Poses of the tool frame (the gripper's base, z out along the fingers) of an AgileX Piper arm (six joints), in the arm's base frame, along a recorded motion.
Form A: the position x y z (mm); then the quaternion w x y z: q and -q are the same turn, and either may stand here.
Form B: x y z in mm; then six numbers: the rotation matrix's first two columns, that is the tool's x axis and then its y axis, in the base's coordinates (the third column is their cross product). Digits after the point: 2 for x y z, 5 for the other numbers.
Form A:
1: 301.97, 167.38, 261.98, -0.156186, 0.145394, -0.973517, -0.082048
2: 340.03, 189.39, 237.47, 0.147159, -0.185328, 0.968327, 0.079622
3: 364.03, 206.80, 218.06, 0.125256, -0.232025, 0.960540, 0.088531
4: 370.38, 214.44, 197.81, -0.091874, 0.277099, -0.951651, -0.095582
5: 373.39, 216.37, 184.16, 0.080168, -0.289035, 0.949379, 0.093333
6: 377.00, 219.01, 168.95, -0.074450, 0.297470, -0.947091, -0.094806
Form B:
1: 301.97, 167.38, 261.98, -0.90893, -0.25746, -0.32796, -0.30872, 0.94426, 0.11433
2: 340.03, 189.39, 237.47, -0.88800, -0.33548, -0.31451, -0.38235, 0.91863, 0.09965
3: 364.03, 206.80, 218.06, -0.86095, -0.42356, -0.28171, -0.46792, 0.87665, 0.11195
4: 370.38, 214.44, 197.81, -0.82955, -0.50984, -0.22784, -0.54497, 0.82816, 0.13100
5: 373.39, 216.37, 184.16, -0.82006, -0.53384, -0.20617, -0.56377, 0.81550, 0.13087
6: 377.00, 219.01, 168.95, -0.81194, -0.54935, -0.19743, -0.57758, 0.80505, 0.13529
